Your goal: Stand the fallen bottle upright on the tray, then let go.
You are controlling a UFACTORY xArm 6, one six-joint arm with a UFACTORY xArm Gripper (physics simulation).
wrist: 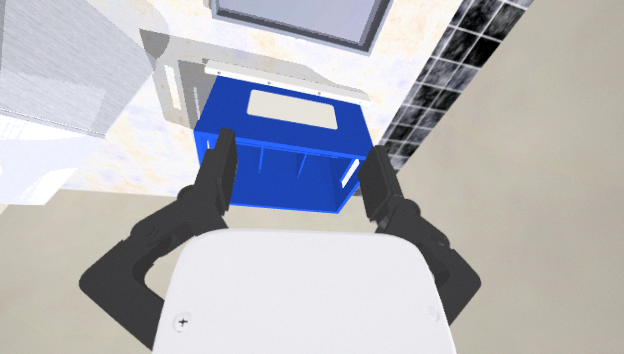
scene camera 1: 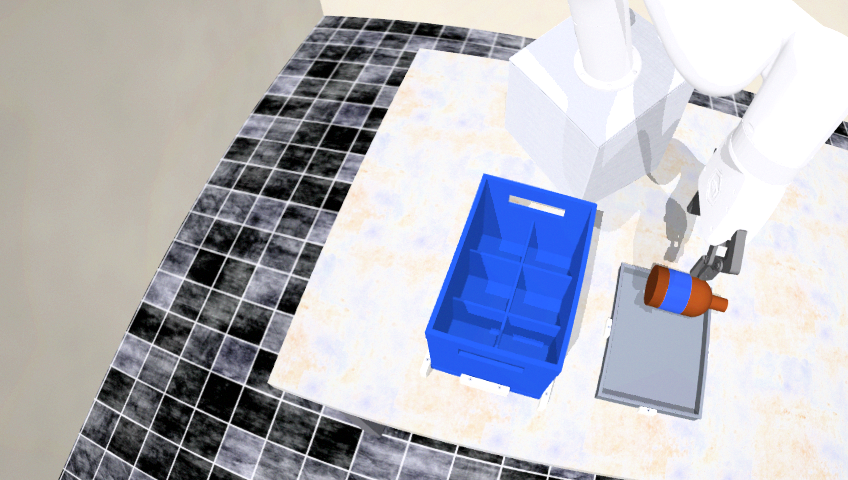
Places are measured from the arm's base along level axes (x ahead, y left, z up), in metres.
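Pixels of known places: gripper, fingertip midpoint: [wrist: 303, 152] [scene camera 1: 698, 243]; arm's base, origin of the base link: [scene camera 1: 607, 64].
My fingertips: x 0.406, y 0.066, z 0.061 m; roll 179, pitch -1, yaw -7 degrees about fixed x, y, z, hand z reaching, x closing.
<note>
Ahead of a thing's pixels: the offset from my fingertips to its top centre. "spot": to the spot under its first point.
The orange-brown bottle {dx -0.060, dy +0.115, dz -0.227 m} [scene camera 1: 678, 293] with a blue band lies on its side across the back end of the grey tray {spot: dx +0.056, dy +0.048, dz -0.301 m} [scene camera 1: 651, 362] [wrist: 310, 12] in the scene view. Its base faces left and its neck sticks out past the tray's right rim. The bottle does not show in the wrist view, where part of the tray shows at the top. My gripper [scene camera 1: 696, 239] [wrist: 303, 152] is open and empty, fingers wide apart. It is tilted over the tray's back edge, beside the bottle. One finger appears close to the bottle's side; whether they touch I cannot tell.
A blue divided crate {dx -0.022, dy -0.215, dz -0.131 m} [scene camera 1: 446, 356] [wrist: 220, 110] stands left of the tray, and shows beyond my fingers in the wrist view. The robot's pedestal [scene camera 1: 544, 127] [wrist: 60, 65] stands behind them. White brackets sit at the crate's foot. The table's front edge runs beyond the crate and tray.
</note>
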